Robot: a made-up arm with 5 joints.
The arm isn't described. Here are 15 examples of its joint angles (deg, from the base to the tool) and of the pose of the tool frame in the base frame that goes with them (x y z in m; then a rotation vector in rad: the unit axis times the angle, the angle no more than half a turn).
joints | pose
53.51 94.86 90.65 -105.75 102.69 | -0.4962 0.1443 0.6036 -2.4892 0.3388 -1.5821
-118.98 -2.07 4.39 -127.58 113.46 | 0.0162 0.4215 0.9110 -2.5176 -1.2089 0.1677
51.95 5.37 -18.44 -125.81 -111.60 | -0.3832 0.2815 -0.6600 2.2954 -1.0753 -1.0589
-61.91 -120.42 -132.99 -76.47 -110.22 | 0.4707 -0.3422 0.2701 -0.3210 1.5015 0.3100
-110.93 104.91 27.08 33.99 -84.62 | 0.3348 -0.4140 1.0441 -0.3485 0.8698 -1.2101
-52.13 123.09 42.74 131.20 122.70 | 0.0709 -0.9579 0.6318 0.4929 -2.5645 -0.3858
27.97 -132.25 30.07 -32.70 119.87 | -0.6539 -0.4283 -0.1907 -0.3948 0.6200 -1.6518
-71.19 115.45 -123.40 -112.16 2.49 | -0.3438 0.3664 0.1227 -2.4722 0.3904 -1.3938
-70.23 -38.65 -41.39 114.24 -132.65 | 0.2048 0.1017 0.9905 1.3620 -0.8963 2.5074
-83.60 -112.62 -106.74 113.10 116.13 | 0.0545 0.4568 0.4423 -2.3015 -0.6966 1.8852
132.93 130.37 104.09 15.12 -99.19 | -0.1252 -0.7714 -0.5278 1.3477 -1.4949 -0.1743
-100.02 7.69 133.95 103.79 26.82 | 0.4645 0.2342 -0.2729 1.2768 -1.3515 0.5708
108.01 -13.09 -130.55 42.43 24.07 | -0.4720 -0.1821 0.4623 -2.5756 -1.2221 0.5221
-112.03 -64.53 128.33 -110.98 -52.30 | -0.7587 -0.2473 -0.0177 -0.0247 -1.2474 -0.3762
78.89 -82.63 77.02 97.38 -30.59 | 0.7329 0.4845 -0.2193 -1.3922 0.1394 -2.6662
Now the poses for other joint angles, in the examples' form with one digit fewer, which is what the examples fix.
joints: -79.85 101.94 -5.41 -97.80 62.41
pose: 0.136 0.164 0.960 -2.977 0.494 0.312
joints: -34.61 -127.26 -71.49 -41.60 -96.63
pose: 0.131 -0.144 0.741 -0.376 0.410 1.124
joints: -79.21 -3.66 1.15 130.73 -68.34
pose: 0.259 0.347 1.072 -0.667 0.116 2.252
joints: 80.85 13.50 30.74 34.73 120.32
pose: -0.397 -0.105 -0.537 0.569 0.887 -0.274
